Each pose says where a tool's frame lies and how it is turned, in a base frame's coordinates. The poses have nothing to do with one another.
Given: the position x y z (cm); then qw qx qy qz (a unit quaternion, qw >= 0).
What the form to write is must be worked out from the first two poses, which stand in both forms.
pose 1, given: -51.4, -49.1, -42.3, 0.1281, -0.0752, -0.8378, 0.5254
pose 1, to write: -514, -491, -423, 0.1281, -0.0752, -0.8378, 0.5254
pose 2, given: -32.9, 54.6, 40.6, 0.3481, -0.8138, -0.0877, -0.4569
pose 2, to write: -329, 546, 406, 0.3481, -0.8138, -0.0877, -0.4569
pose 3, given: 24.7, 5.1, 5.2, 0.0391, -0.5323, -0.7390, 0.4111
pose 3, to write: 247, 51, 52, 0.0391, -0.5323, -0.7390, 0.4111
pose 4, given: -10.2, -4.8, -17.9, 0.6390, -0.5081, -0.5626, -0.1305
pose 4, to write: -102, -48, -179, 0.6390, -0.5081, -0.5626, -0.1305
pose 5, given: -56.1, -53.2, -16.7, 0.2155, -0.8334, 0.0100, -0.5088
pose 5, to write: -561, -532, -167, 0.2155, -0.8334, 0.0100, -0.5088
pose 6, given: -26.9, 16.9, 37.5, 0.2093, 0.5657, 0.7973, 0.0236
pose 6, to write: -269, 169, 375, 0.2093, 0.5657, 0.7973, 0.0236
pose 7, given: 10.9, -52.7, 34.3, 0.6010, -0.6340, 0.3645, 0.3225
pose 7, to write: 109, -527, 343, 0.6010, -0.6340, 0.3645, 0.3225
